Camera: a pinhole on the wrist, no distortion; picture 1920 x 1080 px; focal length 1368.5 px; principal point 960.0 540.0 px. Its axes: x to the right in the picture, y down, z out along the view. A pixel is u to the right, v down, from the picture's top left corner.
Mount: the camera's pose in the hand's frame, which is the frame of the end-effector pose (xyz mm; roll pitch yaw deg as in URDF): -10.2 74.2 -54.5 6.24 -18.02 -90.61
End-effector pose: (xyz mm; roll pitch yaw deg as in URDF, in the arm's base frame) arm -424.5 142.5 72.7 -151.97 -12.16 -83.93
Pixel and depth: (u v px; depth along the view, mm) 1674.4 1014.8 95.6
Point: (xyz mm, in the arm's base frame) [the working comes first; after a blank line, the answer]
In the camera's frame: 49.9 33.2 95.6

-446.0 112.3 1.8
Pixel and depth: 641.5 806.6 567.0
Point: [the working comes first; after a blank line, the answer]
In the camera's frame: -132.0 110.5 567.0

-527.3 -31.0 -482.0
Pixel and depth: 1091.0 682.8 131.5
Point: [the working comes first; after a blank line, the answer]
In the camera's frame: 12.6 13.7 131.5

-478.5 122.8 -41.7
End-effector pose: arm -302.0 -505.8 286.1 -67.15 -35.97 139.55
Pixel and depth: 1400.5 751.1 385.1
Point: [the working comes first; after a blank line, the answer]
In the camera's frame: 124.0 59.4 385.1

-507.4 -798.5 344.4
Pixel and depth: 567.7 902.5 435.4
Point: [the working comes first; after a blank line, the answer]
In the camera's frame: -124.8 115.3 435.4

-698.1 -736.6 179.0
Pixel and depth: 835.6 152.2 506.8
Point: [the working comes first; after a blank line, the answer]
In the camera's frame: -46.1 -143.6 506.8

-522.9 -934.7 87.2
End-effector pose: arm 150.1 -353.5 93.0 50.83 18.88 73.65
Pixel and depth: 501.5 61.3 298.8
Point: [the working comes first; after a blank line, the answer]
In the camera's frame: -100.1 -104.5 298.8

122.0 -380.4 441.2
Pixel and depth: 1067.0 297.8 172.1
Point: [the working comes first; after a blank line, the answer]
In the camera's frame: 13.5 -30.5 172.1

161.0 -361.6 260.8
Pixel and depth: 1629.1 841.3 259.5
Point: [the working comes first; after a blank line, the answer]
In the camera's frame: 126.9 57.1 259.5

325.3 -327.8 253.9
